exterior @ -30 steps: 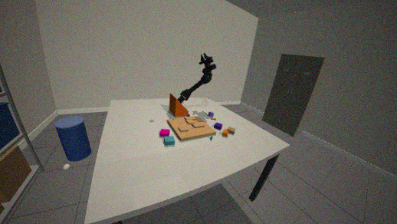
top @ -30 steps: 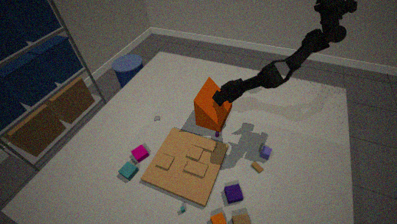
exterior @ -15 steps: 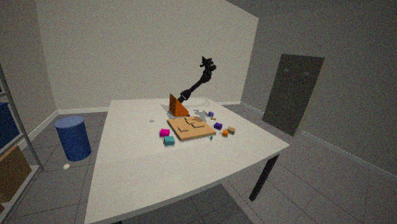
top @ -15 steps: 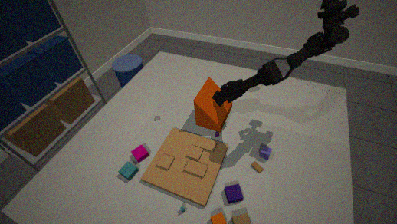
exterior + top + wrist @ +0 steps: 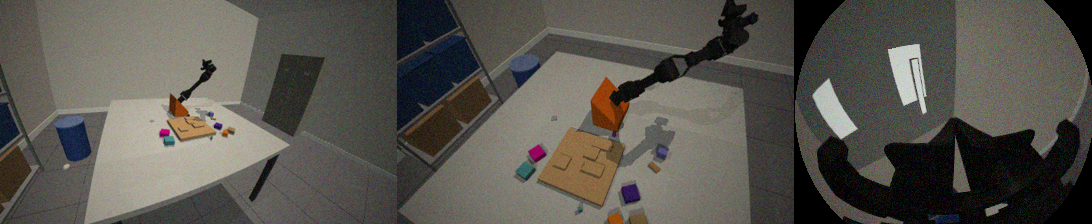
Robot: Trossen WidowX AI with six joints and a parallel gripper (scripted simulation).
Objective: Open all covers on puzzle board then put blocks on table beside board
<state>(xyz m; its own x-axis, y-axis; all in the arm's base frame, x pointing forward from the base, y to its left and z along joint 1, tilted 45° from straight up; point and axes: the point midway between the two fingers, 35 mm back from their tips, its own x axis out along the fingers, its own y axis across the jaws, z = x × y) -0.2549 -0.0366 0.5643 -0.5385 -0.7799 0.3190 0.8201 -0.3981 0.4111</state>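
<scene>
My gripper tip is 68 cm short of the purple block, 13 cm to the left of it and 53 cm above it. Also, from my gripper tip: orange block 80 cm ahead, 15 cm to the right, 53 cm below; lilac block 45 cm ahead, 6 cm to the right, 53 cm below; grey piece 46 cm ahead, 65 cm to the right, 55 cm below.
</scene>
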